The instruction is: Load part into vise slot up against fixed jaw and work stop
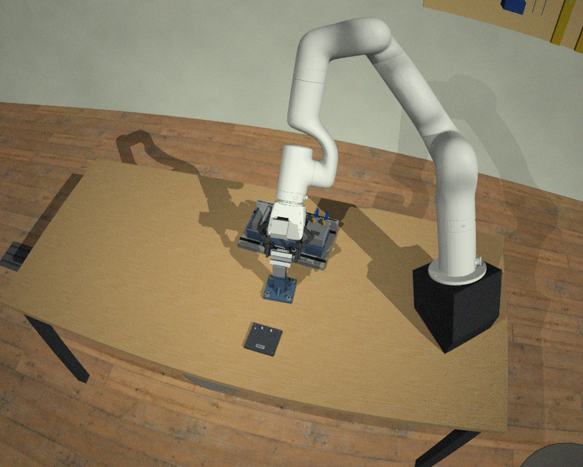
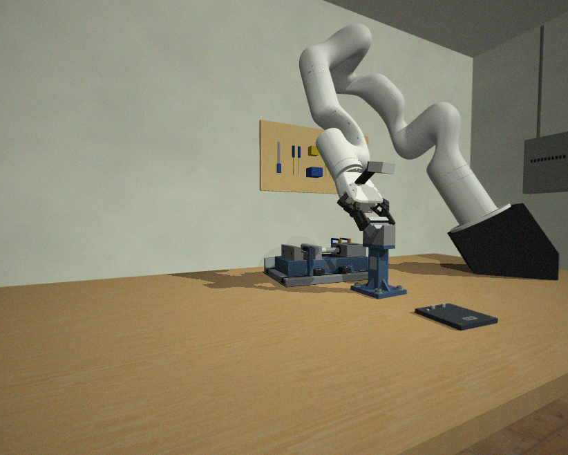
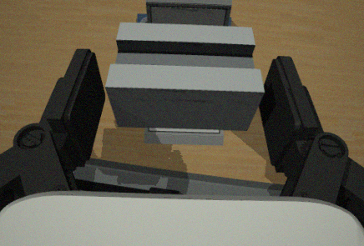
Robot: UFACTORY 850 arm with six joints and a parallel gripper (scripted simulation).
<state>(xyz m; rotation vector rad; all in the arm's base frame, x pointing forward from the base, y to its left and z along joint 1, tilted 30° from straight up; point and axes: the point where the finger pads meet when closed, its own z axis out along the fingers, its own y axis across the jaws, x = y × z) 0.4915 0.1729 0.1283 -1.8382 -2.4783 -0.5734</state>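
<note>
The grey block lies 10 mm to the left of my hand. Round my hand: white cylinder rod: 200 mm to the right, 90 mm below, 20 mm ahead; then air cylinder: 200 mm to the right, 90 mm below, 50 mm behind; then black work stop rod: 150 mm to the right, 110 mm ahead, 70 mm below.
</note>
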